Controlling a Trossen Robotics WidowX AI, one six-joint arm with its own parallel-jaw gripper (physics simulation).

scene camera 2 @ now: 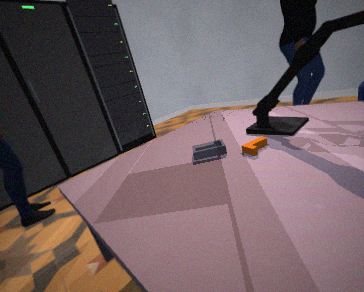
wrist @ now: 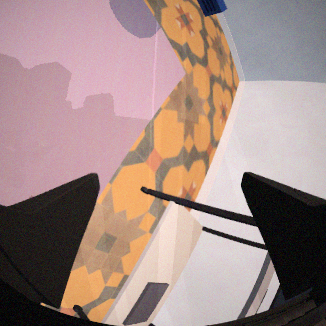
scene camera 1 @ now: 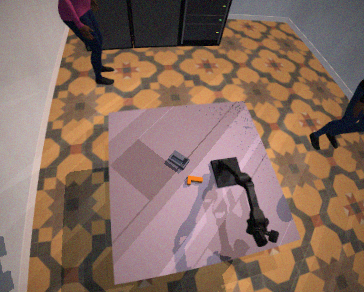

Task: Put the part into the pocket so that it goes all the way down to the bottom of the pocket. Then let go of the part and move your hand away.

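Pixels of known places: gripper, fingertip midpoint: point(wrist: 171, 180) point(scene camera 1: 267, 236); arm's base, origin of the base link: point(scene camera 2: 262, 125) point(scene camera 1: 221, 165).
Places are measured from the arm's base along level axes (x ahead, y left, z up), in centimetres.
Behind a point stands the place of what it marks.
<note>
The orange L-shaped part point(scene camera 1: 196, 179) {x 23.0, y 3.6, z 0.6 cm} point(scene camera 2: 257, 145) {x 24.1, y 3.9, z -0.8 cm} lies flat on the table, between the pocket block and the arm's base, apart from both. The dark grey block with the pocket point(scene camera 1: 178, 160) {x 29.5, y -16.0, z -1.7 cm} point(scene camera 2: 210, 152) {x 32.8, y -13.1, z -0.4 cm} stands on the table to the left of the part; a recess shows in its top. My gripper point(scene camera 1: 267, 239) {x 1.3, y 56.5, z 16.9 cm} point(wrist: 171, 180) {x 1.3, y 56.5, z 16.9 cm} is open, with nothing between its fingers. It is over the table's near right area in scene camera 1, on the other side of the arm's base from the part and far from both objects. The part and the block do not show in the wrist view.
The pink table point(scene camera 1: 135, 250) {x 78.1, y 33.8, z -2.4 cm} point(scene camera 2: 175, 250) {x 77.6, y 1.1, z -2.4 cm} carries shadows and darker patches. The arm's black square base point(scene camera 1: 218, 177) {x 6.1, y 7.6, z -0.5 cm} point(scene camera 2: 285, 126) {x 2.0, y 10.5, z -0.7 cm} stands right of the part. Two people stand beyond the table. Dark server cabinets point(scene camera 1: 156, 22) point(scene camera 2: 37, 90) stand at the back.
</note>
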